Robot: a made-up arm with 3 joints. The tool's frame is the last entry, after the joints. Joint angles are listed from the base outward. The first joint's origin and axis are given. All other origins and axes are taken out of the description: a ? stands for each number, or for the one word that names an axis. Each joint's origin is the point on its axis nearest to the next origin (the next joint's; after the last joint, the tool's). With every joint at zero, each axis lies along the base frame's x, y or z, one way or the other. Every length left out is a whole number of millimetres.
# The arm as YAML. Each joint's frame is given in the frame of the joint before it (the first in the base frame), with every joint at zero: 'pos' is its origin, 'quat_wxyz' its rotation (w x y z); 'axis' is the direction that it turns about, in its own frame. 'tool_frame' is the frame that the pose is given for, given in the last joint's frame.
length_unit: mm
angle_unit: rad
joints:
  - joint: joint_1
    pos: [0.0, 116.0, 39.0]
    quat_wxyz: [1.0, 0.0, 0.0, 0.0]
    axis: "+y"
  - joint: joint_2
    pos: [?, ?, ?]
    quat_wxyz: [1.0, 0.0, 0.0, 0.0]
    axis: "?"
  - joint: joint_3
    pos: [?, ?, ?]
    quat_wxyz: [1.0, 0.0, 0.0, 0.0]
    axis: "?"
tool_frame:
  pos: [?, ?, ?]
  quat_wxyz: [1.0, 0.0, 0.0, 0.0]
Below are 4 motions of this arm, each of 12 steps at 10 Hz.
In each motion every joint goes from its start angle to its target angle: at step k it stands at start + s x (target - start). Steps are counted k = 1, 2, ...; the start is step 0. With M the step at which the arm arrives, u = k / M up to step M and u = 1 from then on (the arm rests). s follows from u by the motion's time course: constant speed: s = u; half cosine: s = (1 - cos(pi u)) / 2; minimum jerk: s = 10 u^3 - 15 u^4 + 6 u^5.
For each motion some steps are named. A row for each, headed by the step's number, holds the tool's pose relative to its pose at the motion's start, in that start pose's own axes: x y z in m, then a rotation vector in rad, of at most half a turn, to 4 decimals.
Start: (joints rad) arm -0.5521 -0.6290 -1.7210
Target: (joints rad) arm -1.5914 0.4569 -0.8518
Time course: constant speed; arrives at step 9
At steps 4, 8, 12:
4: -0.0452 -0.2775 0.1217 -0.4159 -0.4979 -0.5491
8: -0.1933 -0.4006 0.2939 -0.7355 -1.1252 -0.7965
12: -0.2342 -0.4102 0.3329 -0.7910 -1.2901 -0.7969

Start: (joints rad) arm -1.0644 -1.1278 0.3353
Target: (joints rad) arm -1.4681 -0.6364 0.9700
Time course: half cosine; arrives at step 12
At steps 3, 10, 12:
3: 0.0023 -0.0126 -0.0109 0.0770 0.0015 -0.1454
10: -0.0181 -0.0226 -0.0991 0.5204 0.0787 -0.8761
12: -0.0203 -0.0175 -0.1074 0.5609 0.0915 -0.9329

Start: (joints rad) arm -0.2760 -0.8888 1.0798
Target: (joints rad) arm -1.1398 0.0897 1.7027
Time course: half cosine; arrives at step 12
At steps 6, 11, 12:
6: -0.0692 0.0994 -0.1381 0.4931 0.3437 -0.5640
11: -0.0941 0.3204 -0.1788 0.9924 0.7620 -0.8822
12: -0.0935 0.3291 -0.1776 1.0098 0.7781 -0.8879

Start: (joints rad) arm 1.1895 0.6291 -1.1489
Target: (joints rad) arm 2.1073 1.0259 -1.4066
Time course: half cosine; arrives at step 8
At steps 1, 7, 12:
1: -0.0016 0.0118 0.0027 0.0318 -0.0024 -0.0110
7: 0.0418 0.2038 0.1639 0.6762 -0.1611 -0.4115
12: 0.0461 0.2065 0.1726 0.6962 -0.1701 -0.4335

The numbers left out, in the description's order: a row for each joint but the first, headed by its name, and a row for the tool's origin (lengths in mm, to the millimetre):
joint_2: xyz -141.0 0.0 -272.0, axis +x
joint_3: xyz 0.0 -34.0 -122.0, axis -z
tool: xyz 237.0 -49.0 0.0

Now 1 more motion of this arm.
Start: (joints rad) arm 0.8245 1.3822 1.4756
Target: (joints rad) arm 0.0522 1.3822 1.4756
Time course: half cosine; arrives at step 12
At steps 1, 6, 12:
1: 0.0028 0.0072 -0.0004 0.0025 -0.0002 0.0129
6: 0.0423 0.2219 -0.0040 0.0721 -0.0069 0.3793
12: -0.0005 0.4435 0.0081 0.1441 -0.0138 0.7586

